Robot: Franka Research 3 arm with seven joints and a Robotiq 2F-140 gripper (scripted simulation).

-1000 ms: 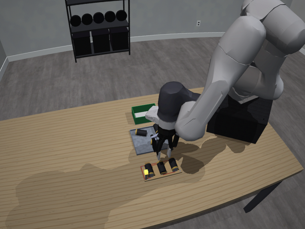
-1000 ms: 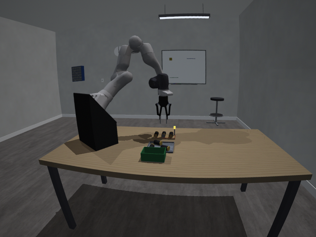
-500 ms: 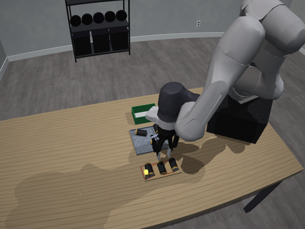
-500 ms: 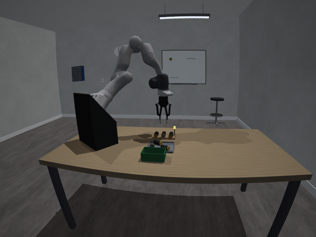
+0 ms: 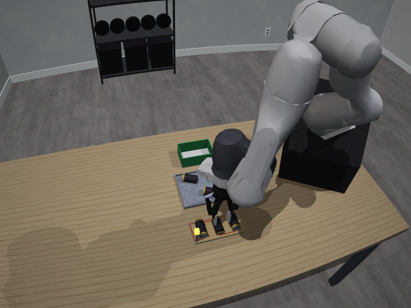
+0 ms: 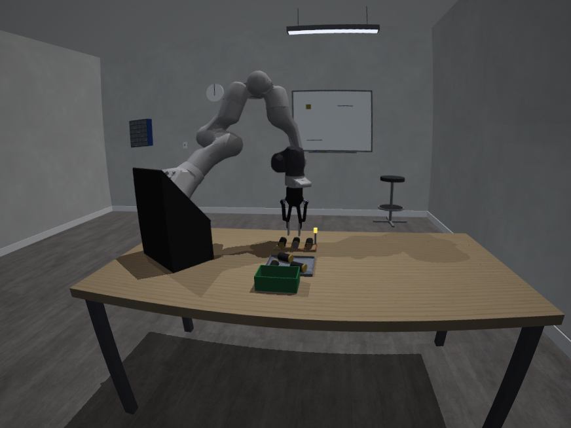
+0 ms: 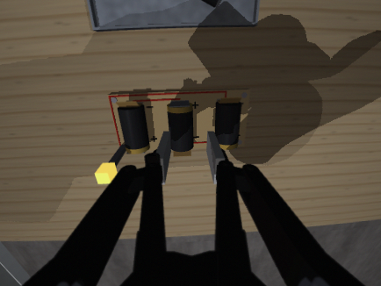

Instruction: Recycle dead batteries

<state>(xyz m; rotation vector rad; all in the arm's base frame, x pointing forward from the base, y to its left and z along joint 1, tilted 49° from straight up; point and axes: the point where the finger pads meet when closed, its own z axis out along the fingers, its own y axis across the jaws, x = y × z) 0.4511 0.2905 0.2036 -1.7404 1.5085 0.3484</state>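
Right now the wooden holder board is 1 cm ahead of my hand and 9 cm below it. Also, from my hand: grey tray (7 cm ahead, 21 cm to the right, 9 cm below); then bulb (9 cm ahead, 6 cm to the left, 1 cm below); then thin post (9 cm ahead, 6 cm to the left, 6 cm below).
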